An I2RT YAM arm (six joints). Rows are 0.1 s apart.
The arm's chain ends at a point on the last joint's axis. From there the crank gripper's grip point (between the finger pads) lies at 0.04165 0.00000 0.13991 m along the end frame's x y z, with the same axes.
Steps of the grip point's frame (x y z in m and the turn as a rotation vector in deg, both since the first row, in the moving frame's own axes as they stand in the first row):
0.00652, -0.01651, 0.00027, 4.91, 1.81, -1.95
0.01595, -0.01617, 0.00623, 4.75, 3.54, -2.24
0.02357, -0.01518, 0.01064, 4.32, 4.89, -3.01
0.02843, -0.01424, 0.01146, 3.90, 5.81, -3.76
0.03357, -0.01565, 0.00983, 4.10, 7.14, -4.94
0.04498, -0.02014, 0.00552, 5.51, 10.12, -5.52
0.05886, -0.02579, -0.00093, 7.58, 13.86, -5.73
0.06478, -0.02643, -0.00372, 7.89, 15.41, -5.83
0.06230, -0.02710, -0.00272, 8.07, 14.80, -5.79
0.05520, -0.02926, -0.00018, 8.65, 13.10, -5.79
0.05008, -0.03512, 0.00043, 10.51, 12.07, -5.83
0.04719, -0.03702, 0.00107, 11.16, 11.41, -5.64
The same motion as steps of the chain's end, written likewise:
0.00236, -0.00311, 0.00223, 4.91, 1.81, -1.95
0.00766, -0.00291, 0.00961, 4.75, 3.54, -2.24
0.01215, -0.00230, 0.01517, 4.32, 4.89, -3.01
0.01490, -0.00170, 0.01680, 3.90, 5.81, -3.76
0.01712, -0.00155, 0.01657, 4.10, 7.14, -4.94
0.02196, -0.00198, 0.01583, 5.51, 10.12, -5.52
0.02783, -0.00242, 0.01455, 7.58, 13.86, -5.73
0.03046, -0.00219, 0.01392, 7.89, 15.41, -5.83
0.02932, -0.00251, 0.01417, 8.07, 14.80, -5.79
0.02602, -0.00340, 0.01474, 8.65, 13.10, -5.79
0.02347, -0.00497, 0.01488, 10.51, 12.07, -5.83
0.02208, -0.00556, 0.01503, 11.16, 11.41, -5.64

